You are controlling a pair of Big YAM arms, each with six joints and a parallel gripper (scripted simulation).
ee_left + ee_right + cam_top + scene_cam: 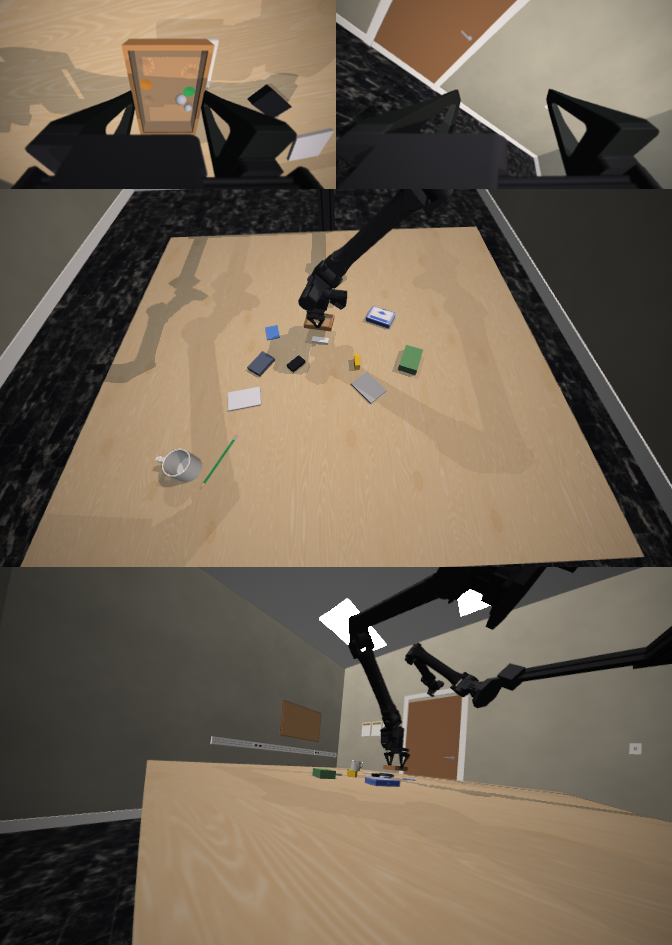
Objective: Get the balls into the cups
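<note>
My left gripper is now 50 mm short of the white block, 10 mm to the left of it and 70 mm above it. Also, from my left hand: covered wooden puzzle 20 mm below; black block 150 mm ahead, 110 mm to the right, 70 mm below; yellow block 180 mm ahead, 120 mm to the left, 60 mm below.
</note>
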